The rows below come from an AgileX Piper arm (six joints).
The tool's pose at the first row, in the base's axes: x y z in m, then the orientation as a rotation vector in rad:
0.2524, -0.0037, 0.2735, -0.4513, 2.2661, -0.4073
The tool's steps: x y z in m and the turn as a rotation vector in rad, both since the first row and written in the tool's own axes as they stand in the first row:
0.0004, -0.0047, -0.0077, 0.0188, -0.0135, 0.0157
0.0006, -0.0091, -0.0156, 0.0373, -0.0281, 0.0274
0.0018, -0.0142, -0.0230, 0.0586, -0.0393, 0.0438
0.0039, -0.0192, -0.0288, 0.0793, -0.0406, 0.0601
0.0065, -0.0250, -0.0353, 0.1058, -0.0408, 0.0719
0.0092, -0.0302, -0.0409, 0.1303, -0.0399, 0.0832
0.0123, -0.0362, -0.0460, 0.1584, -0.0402, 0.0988
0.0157, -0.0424, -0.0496, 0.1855, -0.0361, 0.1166
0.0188, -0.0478, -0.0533, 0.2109, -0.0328, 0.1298
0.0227, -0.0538, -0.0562, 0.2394, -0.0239, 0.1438
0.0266, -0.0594, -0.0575, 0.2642, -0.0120, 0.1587
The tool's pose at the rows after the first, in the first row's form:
0.2473, -0.0069, 0.2802, -0.4252, 2.2496, -0.4160
0.2421, -0.0097, 0.2871, -0.4041, 2.2313, -0.4260
0.2368, -0.0137, 0.2933, -0.3759, 2.2159, -0.4376
0.2321, -0.0182, 0.2978, -0.3470, 2.2099, -0.4516
0.2267, -0.0235, 0.3028, -0.3202, 2.2022, -0.4744
0.2218, -0.0285, 0.3070, -0.2949, 2.1959, -0.4955
0.2172, -0.0344, 0.3108, -0.2630, 2.1872, -0.5178
0.2135, -0.0408, 0.3137, -0.2286, 2.1828, -0.5392
0.2098, -0.0464, 0.3164, -0.2003, 2.1775, -0.5607
0.2063, -0.0530, 0.3183, -0.1686, 2.1758, -0.5869
0.2039, -0.0595, 0.3191, -0.1372, 2.1780, -0.6096

